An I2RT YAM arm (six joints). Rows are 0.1 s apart.
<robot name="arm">
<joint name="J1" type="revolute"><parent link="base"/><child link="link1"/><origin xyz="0.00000 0.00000 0.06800" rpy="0.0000 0.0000 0.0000"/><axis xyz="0 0 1"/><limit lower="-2.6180" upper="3.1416"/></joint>
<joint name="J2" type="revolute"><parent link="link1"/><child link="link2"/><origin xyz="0.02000 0.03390 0.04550" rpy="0.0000 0.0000 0.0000"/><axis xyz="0 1 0"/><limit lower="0.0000" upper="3.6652"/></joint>
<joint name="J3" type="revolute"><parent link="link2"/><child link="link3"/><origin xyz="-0.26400 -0.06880 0.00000" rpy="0.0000 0.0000 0.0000"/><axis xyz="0 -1 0"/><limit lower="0.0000" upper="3.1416"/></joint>
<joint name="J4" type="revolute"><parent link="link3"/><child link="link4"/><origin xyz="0.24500 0.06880 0.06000" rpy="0.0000 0.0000 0.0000"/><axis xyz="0 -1 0"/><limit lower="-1.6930" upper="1.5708"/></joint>
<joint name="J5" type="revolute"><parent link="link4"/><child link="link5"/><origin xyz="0.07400 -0.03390 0.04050" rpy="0.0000 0.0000 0.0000"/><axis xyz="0 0 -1"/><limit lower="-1.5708" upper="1.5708"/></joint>
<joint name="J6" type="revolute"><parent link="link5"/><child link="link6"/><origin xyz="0.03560 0.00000 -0.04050" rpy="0.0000 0.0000 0.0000"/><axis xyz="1 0 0"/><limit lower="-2.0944" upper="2.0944"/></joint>
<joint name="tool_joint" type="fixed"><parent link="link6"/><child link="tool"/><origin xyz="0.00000 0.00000 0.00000" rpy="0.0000 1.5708 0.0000"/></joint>
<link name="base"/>
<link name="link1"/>
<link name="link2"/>
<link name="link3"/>
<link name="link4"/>
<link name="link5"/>
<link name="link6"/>
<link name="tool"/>
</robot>
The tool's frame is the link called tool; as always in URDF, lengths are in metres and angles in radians.
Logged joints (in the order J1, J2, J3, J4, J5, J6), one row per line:
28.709, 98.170, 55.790, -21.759, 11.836, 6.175
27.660, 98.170, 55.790, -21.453, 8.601, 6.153
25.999, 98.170, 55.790, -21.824, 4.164, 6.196
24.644, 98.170, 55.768, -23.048, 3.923, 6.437
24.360, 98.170, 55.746, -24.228, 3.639, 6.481
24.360, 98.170, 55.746, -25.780, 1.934, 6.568
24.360, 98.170, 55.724, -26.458, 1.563, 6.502
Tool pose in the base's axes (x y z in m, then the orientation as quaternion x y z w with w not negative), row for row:
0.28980, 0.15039, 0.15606, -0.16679, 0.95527, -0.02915, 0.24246
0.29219, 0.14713, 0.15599, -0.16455, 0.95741, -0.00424, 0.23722
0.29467, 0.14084, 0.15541, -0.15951, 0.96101, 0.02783, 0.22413
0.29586, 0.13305, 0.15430, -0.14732, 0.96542, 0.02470, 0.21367
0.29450, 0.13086, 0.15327, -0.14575, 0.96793, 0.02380, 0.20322
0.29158, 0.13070, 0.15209, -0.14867, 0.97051, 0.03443, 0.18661
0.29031, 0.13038, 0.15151, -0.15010, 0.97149, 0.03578, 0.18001
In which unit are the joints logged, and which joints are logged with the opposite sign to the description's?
The joints are logged in degrees. Opposite sign: none.
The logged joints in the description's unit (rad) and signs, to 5 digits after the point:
0.50107, 1.71339, 0.97372, -0.37977, 0.20658, 0.10777
0.48276, 1.71339, 0.97372, -0.37443, 0.15012, 0.10739
0.45377, 1.71339, 0.97372, -0.38090, 0.07268, 0.10814
0.43012, 1.71339, 0.97334, -0.40226, 0.06847, 0.11235
0.42516, 1.71339, 0.97295, -0.42286, 0.06351, 0.11311
0.42516, 1.71339, 0.97295, -0.44995, 0.03375, 0.11463
0.42516, 1.71339, 0.97257, -0.46178, 0.02728, 0.11348

